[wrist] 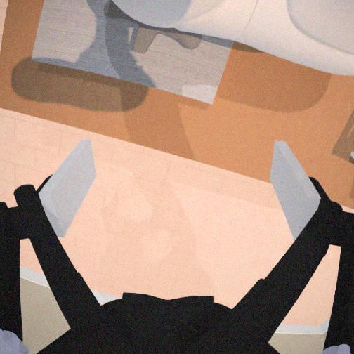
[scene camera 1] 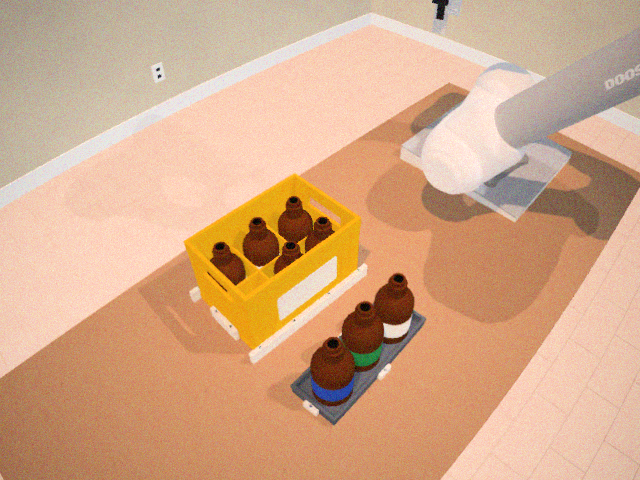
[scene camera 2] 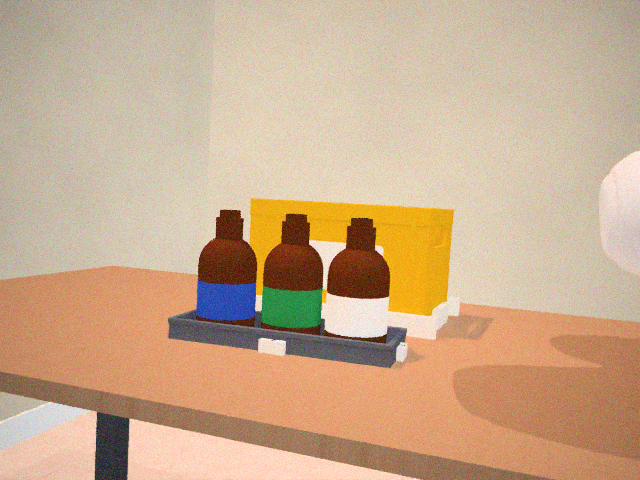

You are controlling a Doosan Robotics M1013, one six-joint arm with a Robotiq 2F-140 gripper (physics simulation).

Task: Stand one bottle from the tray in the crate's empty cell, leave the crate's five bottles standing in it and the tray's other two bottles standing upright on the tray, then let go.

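Frame: origin at the arm's base, x back, y right, z up, level; metres.
Seen in the pictures: gripper, between the fingertips: [scene camera 1: 446, 23].
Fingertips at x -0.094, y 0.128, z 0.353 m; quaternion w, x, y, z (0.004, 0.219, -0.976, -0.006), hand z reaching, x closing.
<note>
A point is followed by its place in that frame.
The yellow crate [scene camera 1: 261, 317] @(y -0.098, x -0.774, z 0.068 m) [scene camera 2: 413, 263] @(y -0.073, x -0.544, z 0.063 m) stands on the table. Several brown bottles stand upright in it; its empty cell [scene camera 1: 252, 285] @(y -0.002, x -0.736, z 0.032 m) is the corner one on the tray side, at the left in scene camera 1. The grey tray [scene camera 1: 361, 391] @(y -0.287, x -0.702, z -0.011 m) [scene camera 2: 330, 349] @(y -0.262, x -0.571, z -0.024 m) lies beside the crate. On it stand upright a blue-banded bottle [scene camera 1: 332, 374] @(y -0.264, x -0.750, z 0.077 m) [scene camera 2: 226, 279] @(y -0.273, x -0.710, z 0.041 m), a green-banded bottle [scene camera 1: 363, 338] @(y -0.244, x -0.667, z 0.076 m) [scene camera 2: 292, 286] @(y -0.254, x -0.629, z 0.040 m) in the middle and a white-banded bottle [scene camera 1: 394, 310] @(y -0.234, x -0.586, z 0.074 m) [scene camera 2: 357, 294] @(y -0.246, x -0.549, z 0.039 m). My gripper [wrist: 181, 158] is open and empty, far from crate and tray; part of it shows at the top edge of scene camera 1.
White blocks border the crate [scene camera 1: 310, 312] @(y -0.097, x -0.669, z -0.011 m) and the tray [scene camera 1: 384, 371] @(y -0.280, x -0.640, z -0.021 m) on the table [scene camera 1: 170, 403] @(y -0.088, x -0.984, z -0.036 m) [scene camera 2: 129, 351] @(y -0.373, x -0.764, z -0.036 m). The arm [scene camera 1: 465, 139] @(y -0.096, x -0.271, z 0.222 m) rises over the pale base plate [scene camera 1: 537, 180] @(y -0.147, x 0.046, z -0.011 m) [wrist: 175, 85]. Below the open fingers, the wrist view shows floor past the table edge.
</note>
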